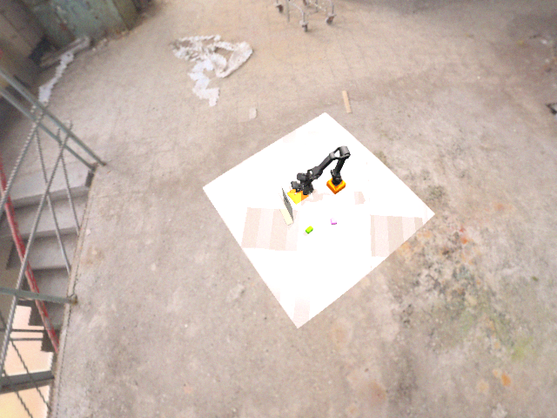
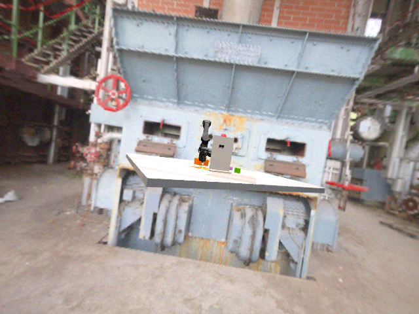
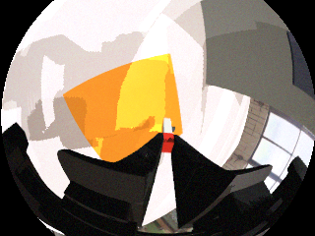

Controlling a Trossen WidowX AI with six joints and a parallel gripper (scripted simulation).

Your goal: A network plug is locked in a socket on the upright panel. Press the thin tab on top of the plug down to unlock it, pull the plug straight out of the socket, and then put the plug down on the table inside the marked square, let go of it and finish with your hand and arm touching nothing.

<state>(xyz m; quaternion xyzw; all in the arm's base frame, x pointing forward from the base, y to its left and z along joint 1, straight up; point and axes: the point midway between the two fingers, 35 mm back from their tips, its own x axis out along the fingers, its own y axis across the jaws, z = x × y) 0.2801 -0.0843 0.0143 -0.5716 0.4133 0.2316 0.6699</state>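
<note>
Right now my gripper tip is 40 mm above the orange marked square and 10 mm past it. From my gripper tip the other things lie so: network plug right at my gripper tip; then upright grey panel 130 mm ahead, 100 mm to the left, 80 mm above.
</note>
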